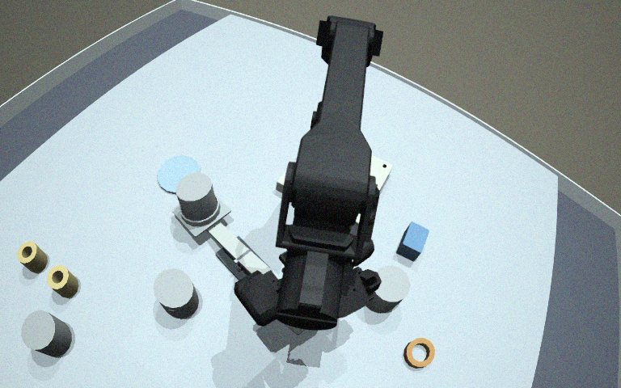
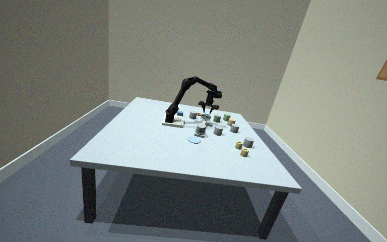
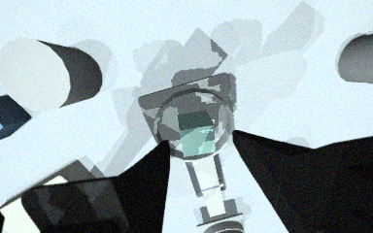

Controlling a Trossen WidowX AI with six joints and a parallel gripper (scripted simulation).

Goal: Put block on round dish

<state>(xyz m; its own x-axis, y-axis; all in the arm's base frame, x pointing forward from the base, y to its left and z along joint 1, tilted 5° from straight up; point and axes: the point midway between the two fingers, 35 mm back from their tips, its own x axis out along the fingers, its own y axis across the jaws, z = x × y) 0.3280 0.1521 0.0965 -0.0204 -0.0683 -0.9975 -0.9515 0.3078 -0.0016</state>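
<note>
My gripper tip is now 2 cm above the pale green block. Also, from my gripper tip: grey cup 28 cm to the right, 5 cm below, 5 cm behind; then round light-blue dish 37 cm to the right, 11 cm below, 9 cm behind; then balance beam 12 cm to the right, 7 cm below, 2 cm behind.
</note>
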